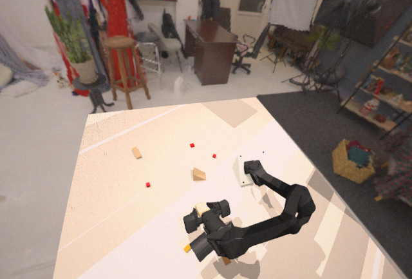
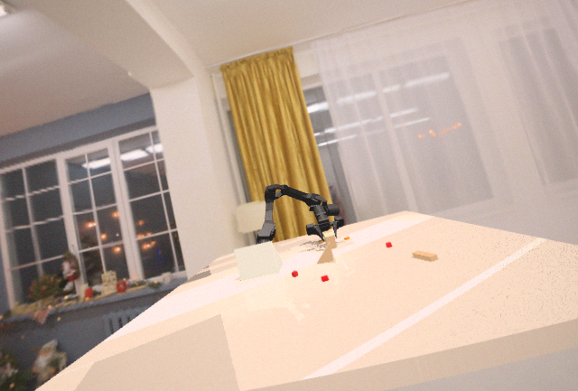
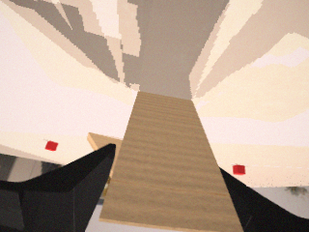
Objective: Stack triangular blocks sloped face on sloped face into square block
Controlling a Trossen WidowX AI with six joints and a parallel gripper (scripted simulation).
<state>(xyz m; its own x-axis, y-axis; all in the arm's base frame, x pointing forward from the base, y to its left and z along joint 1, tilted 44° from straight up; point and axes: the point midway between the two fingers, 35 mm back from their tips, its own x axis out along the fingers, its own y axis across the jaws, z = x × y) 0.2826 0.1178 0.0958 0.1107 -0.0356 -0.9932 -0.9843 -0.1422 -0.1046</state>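
Right now my gripper tip is 160 mm to the left of the tan triangular block, 30 mm above it and 20 mm past it. The rest, counted from my gripper tip: tan bar: 350 mm to the right, 280 mm ahead, 40 mm below; orange-brown bar: 200 mm to the left, 60 mm behind, 40 mm below; orange block: 130 mm to the left, 80 mm ahead, 40 mm below.
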